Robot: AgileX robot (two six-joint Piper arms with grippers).
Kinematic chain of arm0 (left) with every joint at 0, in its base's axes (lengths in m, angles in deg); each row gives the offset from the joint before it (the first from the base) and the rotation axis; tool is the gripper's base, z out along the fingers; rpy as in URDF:
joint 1: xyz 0 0 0.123 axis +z
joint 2: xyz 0 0 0 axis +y
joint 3: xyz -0.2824 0 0.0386 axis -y
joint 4: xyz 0.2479 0 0.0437 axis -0.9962 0 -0.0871
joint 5: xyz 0 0 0 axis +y
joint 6: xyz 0.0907 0 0.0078 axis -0.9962 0 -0.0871
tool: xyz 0 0 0 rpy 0 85 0
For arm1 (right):
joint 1: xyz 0 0 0.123 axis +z
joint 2: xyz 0 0 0 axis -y
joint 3: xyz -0.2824 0 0.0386 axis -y
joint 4: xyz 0.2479 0 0.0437 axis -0.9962 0 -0.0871
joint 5: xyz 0 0 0 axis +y
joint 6: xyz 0.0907 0 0.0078 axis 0.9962 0 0.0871
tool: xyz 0 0 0 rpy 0 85 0
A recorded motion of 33 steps. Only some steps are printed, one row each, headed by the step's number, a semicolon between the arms.
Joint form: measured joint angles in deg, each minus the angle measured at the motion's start. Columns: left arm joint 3, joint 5, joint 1, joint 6, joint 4, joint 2; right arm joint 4, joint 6, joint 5, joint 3, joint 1, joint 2.
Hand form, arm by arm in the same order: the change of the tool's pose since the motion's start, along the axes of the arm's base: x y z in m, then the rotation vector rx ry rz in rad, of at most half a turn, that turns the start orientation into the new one. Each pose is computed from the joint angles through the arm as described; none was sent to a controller.
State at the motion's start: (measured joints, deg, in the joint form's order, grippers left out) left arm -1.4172 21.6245 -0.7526 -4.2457 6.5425 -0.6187; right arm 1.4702 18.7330 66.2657 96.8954 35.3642 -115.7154
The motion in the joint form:
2: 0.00 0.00 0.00 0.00 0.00 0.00; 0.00 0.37 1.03 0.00 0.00 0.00
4: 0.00 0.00 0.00 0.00 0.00 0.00; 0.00 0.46 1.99 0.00 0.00 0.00
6: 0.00 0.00 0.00 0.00 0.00 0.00; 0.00 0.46 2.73 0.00 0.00 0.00
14: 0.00 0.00 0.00 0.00 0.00 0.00; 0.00 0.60 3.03 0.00 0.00 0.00
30: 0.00 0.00 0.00 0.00 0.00 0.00; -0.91 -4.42 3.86 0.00 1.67 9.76
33: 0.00 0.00 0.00 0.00 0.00 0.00; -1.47 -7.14 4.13 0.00 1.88 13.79
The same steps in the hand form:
2: 0.0000 0.0000 0.0000 0.0000 0.0000 0.0000; -0.0013 -0.0009 -0.0003 -0.0095 0.0151 -0.0068
4: 0.0000 0.0000 0.0000 0.0000 0.0000 0.0000; -0.0025 -0.0018 -0.0005 -0.0191 0.0288 -0.0088
6: 0.0000 0.0000 0.0000 0.0000 0.0000 0.0000; -0.0035 -0.0025 -0.0006 -0.0267 0.0392 -0.0091
14: 0.0000 0.0000 0.0000 0.0000 0.0000 0.0000; -0.0039 -0.0028 -0.0007 -0.0295 0.0436 -0.0117
30: 0.0000 0.0000 0.0000 0.0000 0.0000 0.0000; -0.0323 -0.0074 0.0680 0.0587 -0.0831 0.1007
33: 0.0000 0.0000 0.0000 0.0000 0.0000 0.0000; -0.0447 -0.0139 0.0949 0.0937 -0.1384 0.1494

